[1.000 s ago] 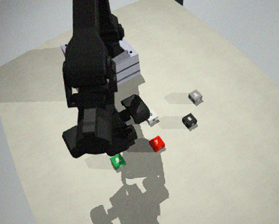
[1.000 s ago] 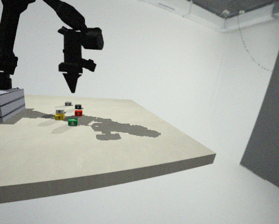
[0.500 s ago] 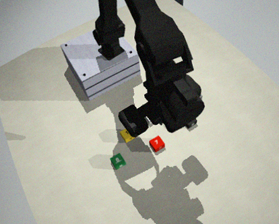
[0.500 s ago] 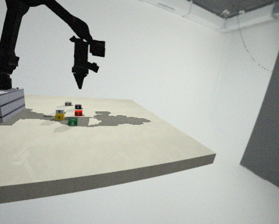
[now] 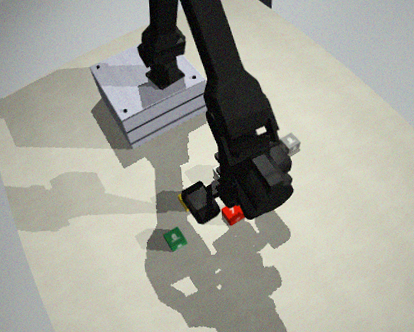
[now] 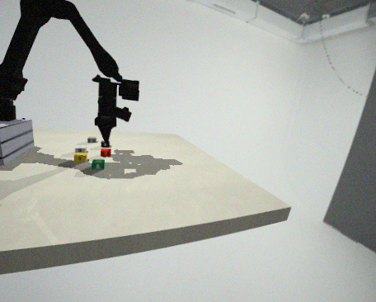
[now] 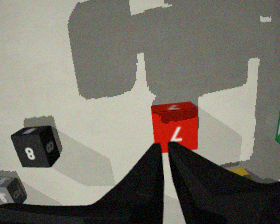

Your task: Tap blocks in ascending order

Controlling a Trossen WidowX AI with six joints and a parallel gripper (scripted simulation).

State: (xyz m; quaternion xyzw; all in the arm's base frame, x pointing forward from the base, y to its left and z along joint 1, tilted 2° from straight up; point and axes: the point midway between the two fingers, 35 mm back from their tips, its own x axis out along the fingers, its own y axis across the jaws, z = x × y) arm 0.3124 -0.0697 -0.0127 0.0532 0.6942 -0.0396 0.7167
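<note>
Now: the red block 30 mm below my gripper tip and 10 mm to the right of it. The rest, counted from my gripper tip: yellow block 80 mm behind, 50 mm to the right, 30 mm below; then white block 80 mm behind, 40 mm to the left, 30 mm below; then black block 110 mm to the left, 30 mm below, 10 mm ahead.
</note>
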